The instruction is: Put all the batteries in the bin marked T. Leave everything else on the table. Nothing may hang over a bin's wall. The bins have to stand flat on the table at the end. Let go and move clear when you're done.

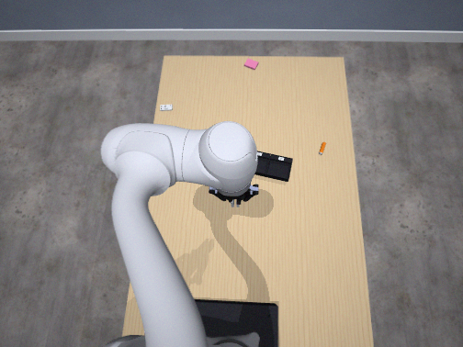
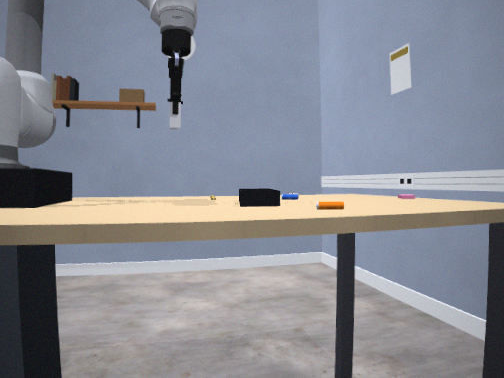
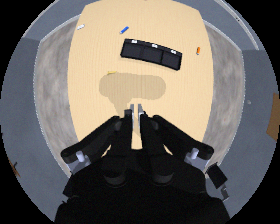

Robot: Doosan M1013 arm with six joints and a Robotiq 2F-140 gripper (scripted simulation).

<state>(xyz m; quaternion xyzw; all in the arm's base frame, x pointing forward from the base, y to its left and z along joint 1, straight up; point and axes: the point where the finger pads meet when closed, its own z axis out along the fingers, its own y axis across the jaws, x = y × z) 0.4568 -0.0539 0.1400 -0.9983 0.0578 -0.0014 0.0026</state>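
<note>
My hand is 20 cm above the black bin, 18 cm short of it and 9 cm to the left of it. Also, from my hand: blue battery: 33 cm ahead, 21 cm below, 2 cm to the left; orange battery: 35 cm to the right, 23 cm ahead, 21 cm below; small brass piece: 21 cm below, 12 cm ahead, 9 cm to the left.
</note>
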